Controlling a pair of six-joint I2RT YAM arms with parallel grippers.
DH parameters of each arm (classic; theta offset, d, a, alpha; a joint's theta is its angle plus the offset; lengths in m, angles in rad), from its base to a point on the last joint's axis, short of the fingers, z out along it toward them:
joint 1: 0 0.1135 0.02 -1.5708
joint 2: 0 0 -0.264 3.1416
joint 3: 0.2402 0 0.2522 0
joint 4: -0.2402 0 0.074 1.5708
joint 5: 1.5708 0 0 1.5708
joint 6: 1.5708 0.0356 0 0
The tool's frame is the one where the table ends.
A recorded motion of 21 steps. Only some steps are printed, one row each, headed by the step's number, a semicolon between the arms.
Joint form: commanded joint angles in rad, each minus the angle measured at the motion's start. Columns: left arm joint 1, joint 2, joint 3, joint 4, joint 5, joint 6; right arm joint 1, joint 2, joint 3, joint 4, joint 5, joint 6.
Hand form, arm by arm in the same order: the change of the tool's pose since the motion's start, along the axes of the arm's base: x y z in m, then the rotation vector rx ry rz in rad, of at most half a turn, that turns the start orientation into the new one. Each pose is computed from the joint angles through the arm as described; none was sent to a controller.
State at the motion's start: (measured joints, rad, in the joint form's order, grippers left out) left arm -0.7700 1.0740 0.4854 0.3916 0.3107 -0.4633; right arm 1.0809 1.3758 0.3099 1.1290 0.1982 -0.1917
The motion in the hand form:
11: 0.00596 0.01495 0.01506 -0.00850 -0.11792 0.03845; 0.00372 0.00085 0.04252 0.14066 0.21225 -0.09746
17: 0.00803 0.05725 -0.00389 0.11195 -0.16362 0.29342; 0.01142 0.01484 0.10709 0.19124 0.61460 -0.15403
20: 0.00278 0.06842 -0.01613 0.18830 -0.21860 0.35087; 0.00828 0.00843 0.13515 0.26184 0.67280 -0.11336
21: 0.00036 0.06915 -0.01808 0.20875 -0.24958 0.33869; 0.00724 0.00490 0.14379 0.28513 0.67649 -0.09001
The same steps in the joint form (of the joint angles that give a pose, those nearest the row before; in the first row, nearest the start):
11: 0.0668 -0.0537 0.0085 0.0056 0.0161 0.0806; 0.0040 -0.1756 0.1291 -0.3450 0.1129 0.2570
17: 0.2072 -0.1769 -0.0922 -0.0685 -0.1210 0.1742; 0.0021 -0.2294 0.4845 -1.0094 0.1060 0.6643
20: 0.2316 -0.2254 -0.1504 -0.0736 -0.1743 0.2583; -0.0047 -0.2702 0.5622 -1.0997 0.0609 0.7424
21: 0.2288 -0.2379 -0.1633 -0.0702 -0.1722 0.2957; -0.0107 -0.2874 0.5778 -1.1092 0.0385 0.7525

